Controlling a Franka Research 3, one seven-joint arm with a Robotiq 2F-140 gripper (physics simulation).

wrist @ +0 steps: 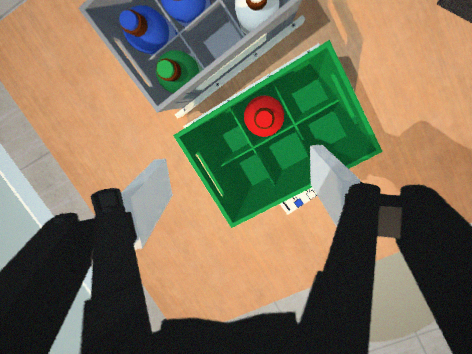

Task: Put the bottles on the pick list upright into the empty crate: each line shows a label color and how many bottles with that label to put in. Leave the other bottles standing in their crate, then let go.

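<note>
The green crate [231, 212] is divided into six compartments. A red bottle [264, 116] stands upright in the middle compartment of its row nearer the grey crate [159, 106]. In the grey crate stand two blue bottles [146, 31] [184, 6], a green bottle [178, 71] and a white bottle [257, 14], partly cut off by the view's top edge. My gripper [238, 171] is open with nothing between its fingers, above the near side of the green crate and apart from the red bottle. A white card [288, 207] with a blue mark, partly hidden by the right finger, lies at the green crate's near side.
A pale strip with dark dots [235, 74] lies between the two crates on the wooden table [75, 115]. A dark object [459, 9] shows at the top right corner. A round beige surface [400, 300] shows at the lower right, beyond the table's edge.
</note>
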